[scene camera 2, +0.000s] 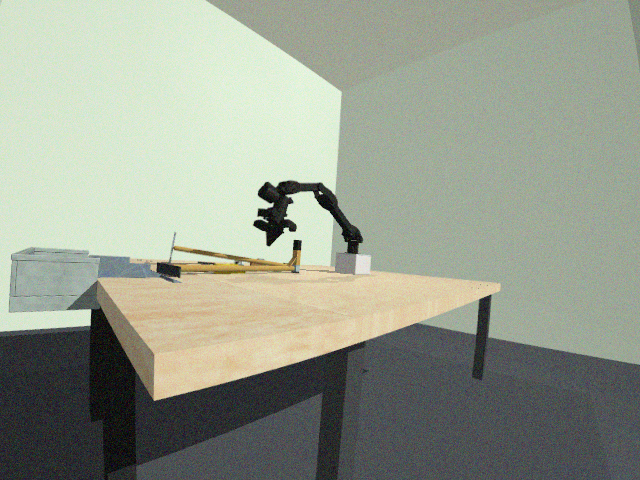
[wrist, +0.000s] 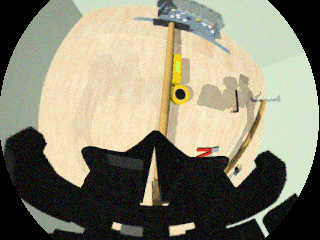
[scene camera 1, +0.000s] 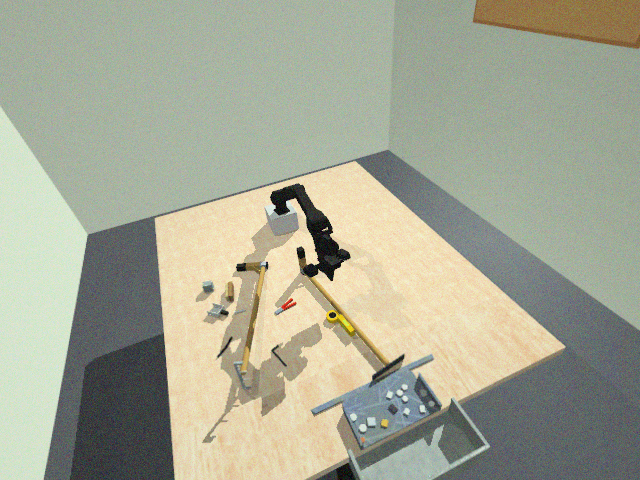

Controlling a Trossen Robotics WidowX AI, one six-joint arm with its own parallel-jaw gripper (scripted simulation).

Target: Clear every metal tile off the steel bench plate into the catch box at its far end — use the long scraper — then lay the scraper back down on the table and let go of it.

My gripper is shut and holds nothing. Also in view: a long scraper.
My gripper is seen too in the wrist view and in scene camera 1.
